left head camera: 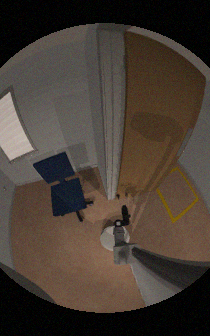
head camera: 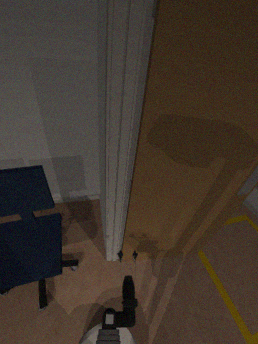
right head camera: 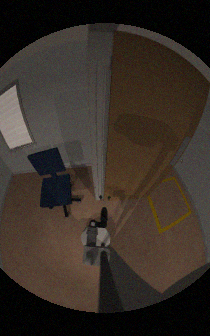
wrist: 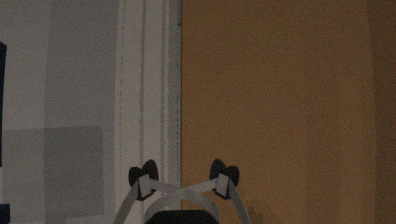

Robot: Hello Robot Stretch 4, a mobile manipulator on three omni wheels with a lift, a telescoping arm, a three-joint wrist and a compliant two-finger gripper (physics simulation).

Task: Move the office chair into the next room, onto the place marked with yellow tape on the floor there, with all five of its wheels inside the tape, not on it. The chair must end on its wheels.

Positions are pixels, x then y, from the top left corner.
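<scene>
Brown door (left head camera: pixel 147 98), 64 cm from the lens. Office chair (left head camera: pixel 66 196), 129 cm from the lens. Marked spots on the brown door and the office chair: 134 cm apart.
</scene>
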